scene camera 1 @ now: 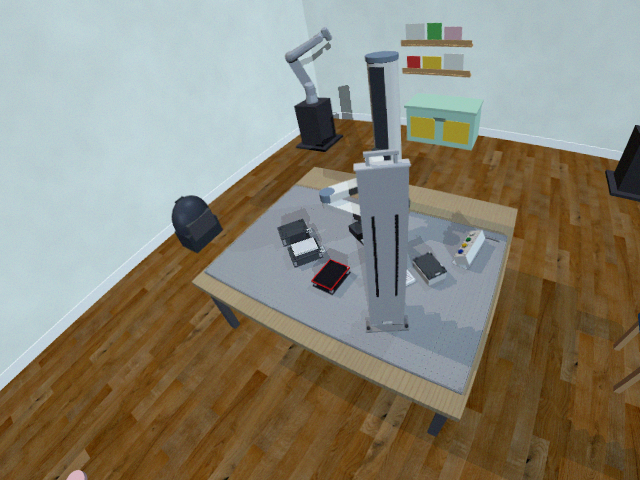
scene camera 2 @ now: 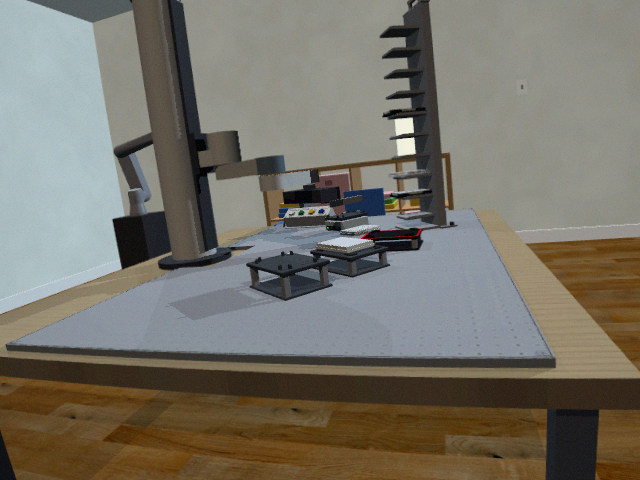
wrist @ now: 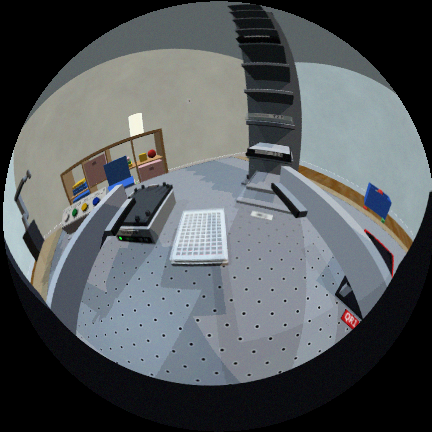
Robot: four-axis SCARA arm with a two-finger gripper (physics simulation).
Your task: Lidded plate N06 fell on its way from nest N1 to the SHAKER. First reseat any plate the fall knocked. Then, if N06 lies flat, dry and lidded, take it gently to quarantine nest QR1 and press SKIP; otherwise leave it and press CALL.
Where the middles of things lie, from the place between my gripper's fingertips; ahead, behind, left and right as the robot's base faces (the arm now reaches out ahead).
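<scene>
I see the dark shaker station (scene camera 1: 428, 267), and it sits 100 mm below my hand, 50 mm behind it and 190 mm to the left of it.
</scene>
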